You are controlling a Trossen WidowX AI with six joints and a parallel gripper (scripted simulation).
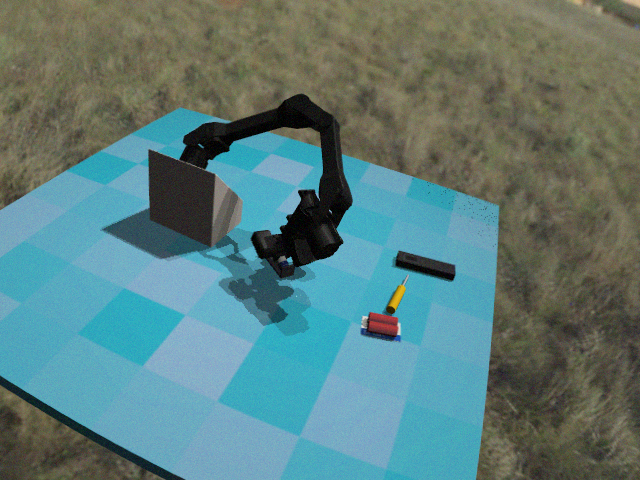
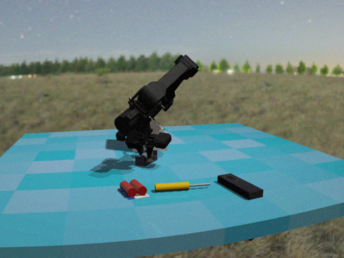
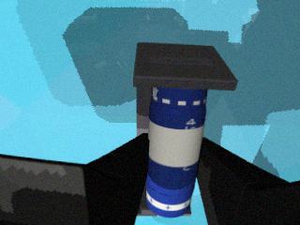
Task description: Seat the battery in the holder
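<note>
My gripper tip is 1 cm below the grey battery. Also, from my gripper tip: black bar 35 cm ahead, 18 cm to the left; small card 28 cm ahead, 10 cm to the right, 1 cm below; yellow-handled screwdriver 30 cm ahead, 4 cm to the left, 1 cm below.
</note>
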